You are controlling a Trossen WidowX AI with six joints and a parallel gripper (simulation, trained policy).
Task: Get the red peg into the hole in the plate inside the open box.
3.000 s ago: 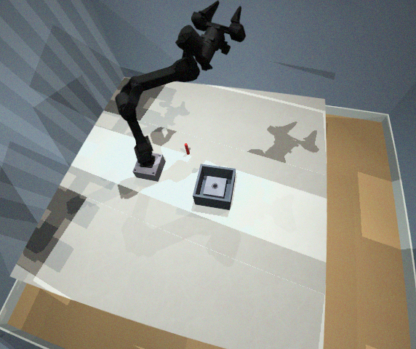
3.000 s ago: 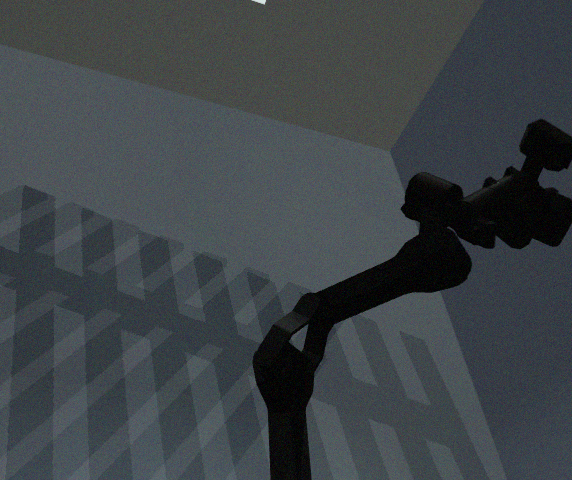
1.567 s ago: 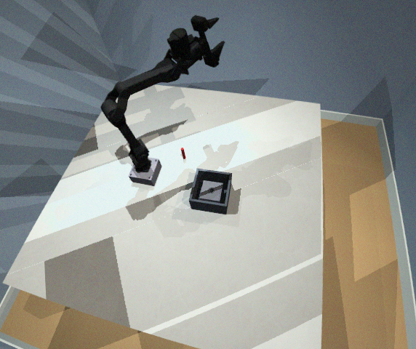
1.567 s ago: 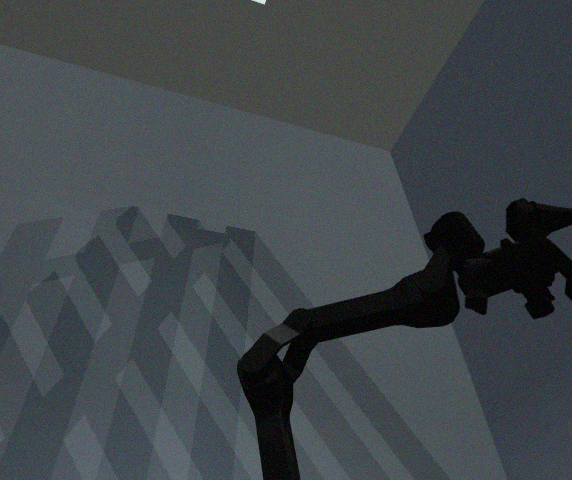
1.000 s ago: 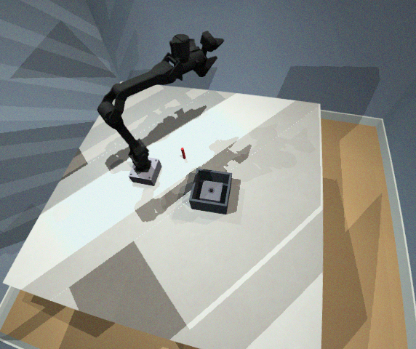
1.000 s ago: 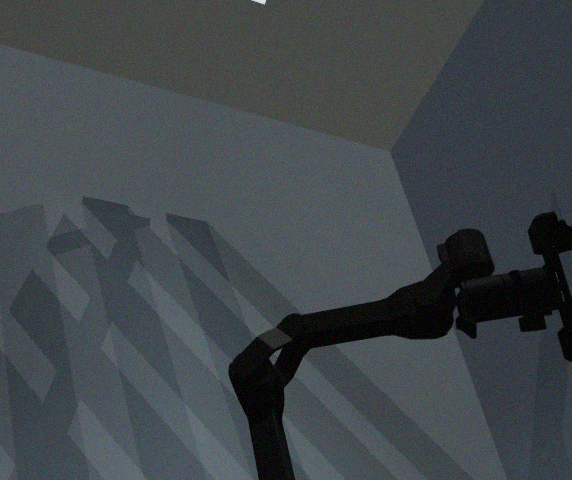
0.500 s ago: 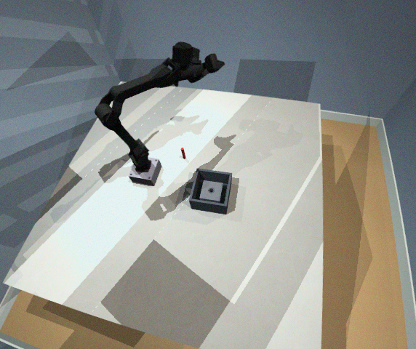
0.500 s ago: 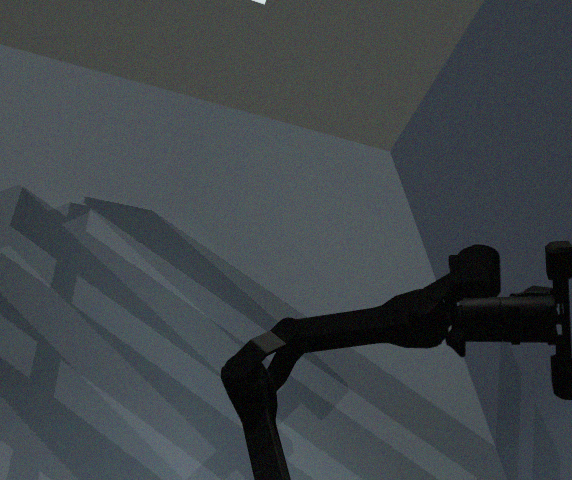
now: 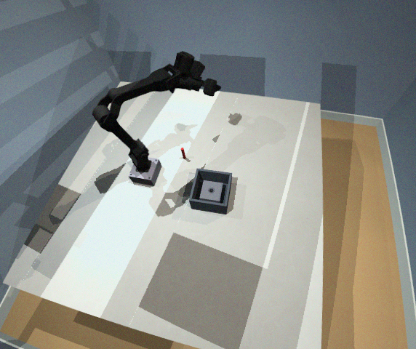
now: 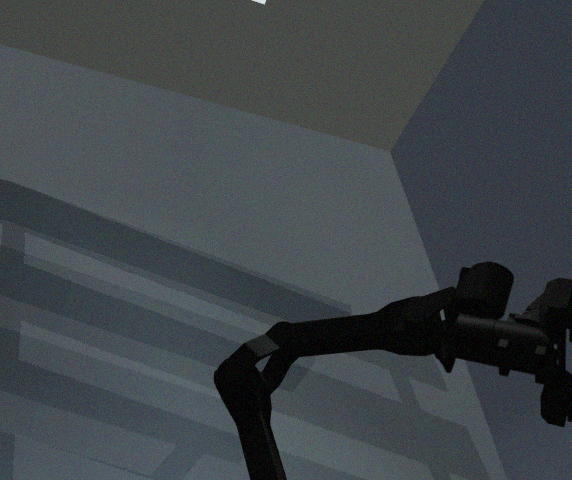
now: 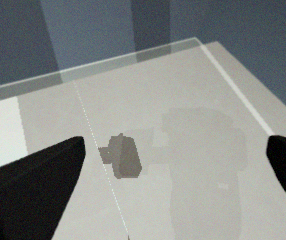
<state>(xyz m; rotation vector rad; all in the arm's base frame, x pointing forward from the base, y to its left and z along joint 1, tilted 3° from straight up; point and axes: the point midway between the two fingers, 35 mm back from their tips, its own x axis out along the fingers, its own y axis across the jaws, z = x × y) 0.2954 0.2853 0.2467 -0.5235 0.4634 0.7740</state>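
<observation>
The red peg lies 270 mm below my gripper tip, 190 mm to the right of it and 140 mm behind it. Round my gripper tip: grey plate (380 mm to the right, 270 mm below, 30 mm ahead); then dark box (380 mm to the right, 290 mm below, 30 mm ahead).
</observation>
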